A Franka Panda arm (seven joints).
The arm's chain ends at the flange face. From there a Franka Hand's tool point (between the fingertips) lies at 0.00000 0.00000 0.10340 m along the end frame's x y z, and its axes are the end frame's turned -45 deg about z.
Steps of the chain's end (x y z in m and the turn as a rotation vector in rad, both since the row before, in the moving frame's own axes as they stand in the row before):
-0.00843, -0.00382, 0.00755, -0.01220, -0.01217, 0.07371
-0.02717, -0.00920, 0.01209, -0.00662, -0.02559, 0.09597
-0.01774, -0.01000, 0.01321, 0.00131, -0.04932, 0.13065
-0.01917, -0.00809, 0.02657, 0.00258, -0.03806, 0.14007
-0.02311, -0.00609, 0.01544, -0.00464, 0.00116, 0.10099
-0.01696, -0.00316, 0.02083, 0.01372, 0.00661, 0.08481
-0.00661, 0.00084, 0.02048, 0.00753, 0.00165, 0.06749
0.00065, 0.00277, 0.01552, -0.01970, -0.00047, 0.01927
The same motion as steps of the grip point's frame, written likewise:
-0.00504, -0.00873, 0.00753, -0.00002, -0.01723, 0.07371
-0.01499, -0.02722, 0.01205, 0.01341, -0.02278, 0.09597
-0.00873, -0.02353, 0.01308, 0.03580, -0.03395, 0.13065
-0.01021, -0.02242, 0.02649, 0.02874, -0.02509, 0.14007
-0.01231, -0.02024, 0.01544, -0.00410, -0.00246, 0.10099
-0.00825, -0.01468, 0.02082, 0.00503, 0.01438, 0.08481
-0.00458, -0.00449, 0.02048, 0.00416, 0.00649, 0.06749
-0.00299, 0.00381, 0.01550, -0.01360, -0.01426, 0.01927

